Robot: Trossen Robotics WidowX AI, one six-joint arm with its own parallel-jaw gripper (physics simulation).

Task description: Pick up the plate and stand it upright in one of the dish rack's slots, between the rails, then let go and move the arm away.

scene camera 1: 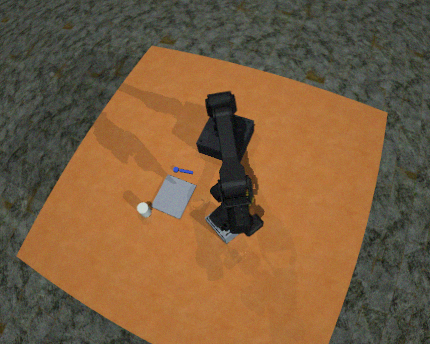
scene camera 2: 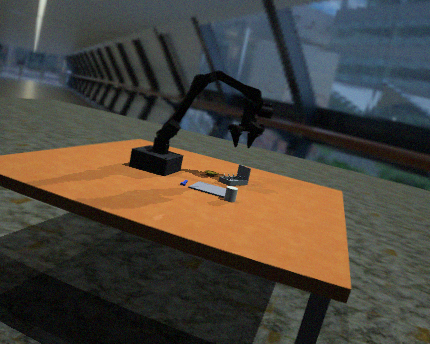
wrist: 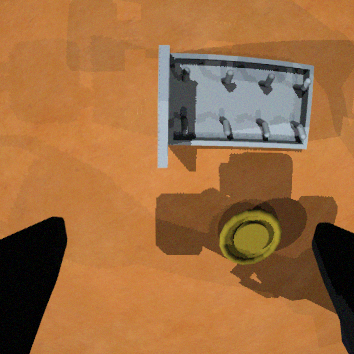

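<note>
The yellow round plate [wrist: 250, 237] [scene camera 2: 211, 173] lies flat on the table beside the rack; in scene camera 1 a sliver of the plate [scene camera 1: 251, 200] shows past the arm. The grey dish rack [wrist: 163, 110] [scene camera 2: 244, 173] has a tall panel at one end and two rows of short pegs; no plate is in it. In scene camera 1 the arm hides most of the rack [scene camera 1: 227, 237]. My gripper [wrist: 194, 235] [scene camera 2: 242, 145] is open and empty, pointing down high above the table. In the wrist view the plate appears between the fingertips, nearer the right finger.
A flat grey square [scene camera 1: 174, 197] [scene camera 2: 207, 189] lies on the table. A white cup [scene camera 1: 144, 209] [scene camera 2: 231, 194] stands at its corner. A small blue utensil [scene camera 1: 183, 171] [scene camera 2: 184, 182] lies near its other end, toward the black arm base [scene camera 2: 156, 161].
</note>
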